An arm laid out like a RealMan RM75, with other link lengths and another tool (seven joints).
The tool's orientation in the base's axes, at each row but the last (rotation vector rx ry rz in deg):
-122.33, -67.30, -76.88
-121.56, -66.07, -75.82
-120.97, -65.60, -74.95
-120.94, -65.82, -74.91
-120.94, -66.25, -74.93
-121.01, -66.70, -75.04
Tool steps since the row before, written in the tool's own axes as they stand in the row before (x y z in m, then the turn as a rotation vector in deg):
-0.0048, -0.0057, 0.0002, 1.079, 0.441, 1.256
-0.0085, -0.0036, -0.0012, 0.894, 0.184, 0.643
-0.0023, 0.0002, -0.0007, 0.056, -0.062, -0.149
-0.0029, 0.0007, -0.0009, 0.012, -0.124, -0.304
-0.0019, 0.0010, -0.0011, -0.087, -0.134, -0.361
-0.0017, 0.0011, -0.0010, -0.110, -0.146, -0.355
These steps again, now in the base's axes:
-0.0054, 0.0013, -0.0050, 1.286, 1.068, 0.379
-0.0054, -0.0024, -0.0072, 0.699, 0.721, 0.488
-0.0007, -0.0016, -0.0017, -0.118, -0.043, 0.116
-0.0006, -0.0023, -0.0020, -0.262, -0.132, 0.147
-0.0002, -0.0022, -0.0010, -0.323, -0.209, 0.087
0.0000, -0.0021, -0.0009, -0.335, -0.208, 0.063

